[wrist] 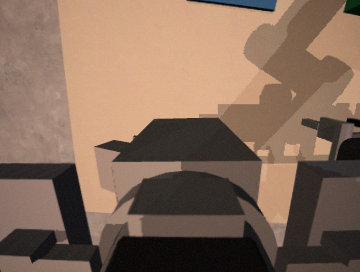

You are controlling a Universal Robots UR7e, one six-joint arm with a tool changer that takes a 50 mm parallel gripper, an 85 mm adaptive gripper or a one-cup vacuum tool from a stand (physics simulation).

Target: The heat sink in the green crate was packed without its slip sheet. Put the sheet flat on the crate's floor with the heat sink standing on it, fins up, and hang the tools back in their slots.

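Frame: origin at the arm's base, x ahead, y left, z up, level; centimetres.
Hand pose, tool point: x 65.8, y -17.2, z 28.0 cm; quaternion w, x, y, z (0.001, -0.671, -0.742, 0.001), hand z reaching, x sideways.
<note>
After its pixels a point has its place.
The black end of my wrist [190, 256] is at the bottom centre of the view. Directly beyond it is a grey, blocky tool body [185, 142] @[x 61.7, y -17.7, z 21.6 cm] with a smaller block at its left, between two grey arms of the tool stand [30, 205] @[x 62.8, y -22.6, z 26.2 cm] [336, 207] @[x 61.9, y -13.0, z 26.2 cm]. No fingertips show on this tool, and whether it is coupled to my wrist is hidden. A corner of the green crate [353, 7] @[x 42.2, y 11.2, z -5.9 cm] shows at the top right. The heat sink and the slip sheet do not show.
Part of another tool [344, 132] @[x 61.5, y -3.0, z 15.0 cm], grey and black, is at the right edge beside the stand. The edge of a blue object [235, 4] @[x 43.2, y -10.0, z -7.1 cm] is at the top. The arm's shadow falls across the tan table top [125, 65] @[x 55.4, y -30.8, z -8.0 cm], with a grey mottled surface [30, 80] at the left.
</note>
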